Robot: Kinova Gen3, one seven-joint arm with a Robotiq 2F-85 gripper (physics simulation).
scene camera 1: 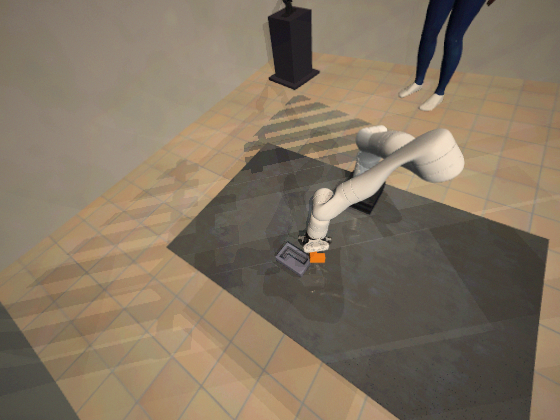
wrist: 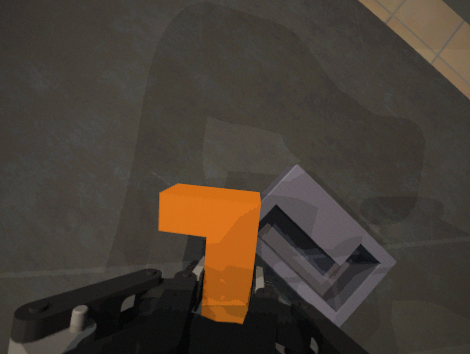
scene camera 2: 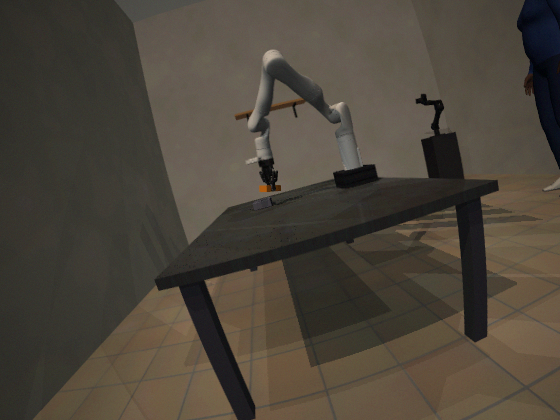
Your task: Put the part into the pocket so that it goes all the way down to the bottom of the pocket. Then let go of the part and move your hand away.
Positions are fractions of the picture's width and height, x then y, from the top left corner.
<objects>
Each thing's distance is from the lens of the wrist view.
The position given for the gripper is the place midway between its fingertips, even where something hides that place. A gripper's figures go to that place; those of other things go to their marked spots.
gripper (wrist: 0.49, 0.77): 17 cm
orange L-shaped block (wrist: 0.49, 0.62): 12 cm
grey pocket block (wrist: 0.65, 0.67): 24 cm
The marked spots on the grey pocket block and the orange L-shaped block are 14 cm apart.
</objects>
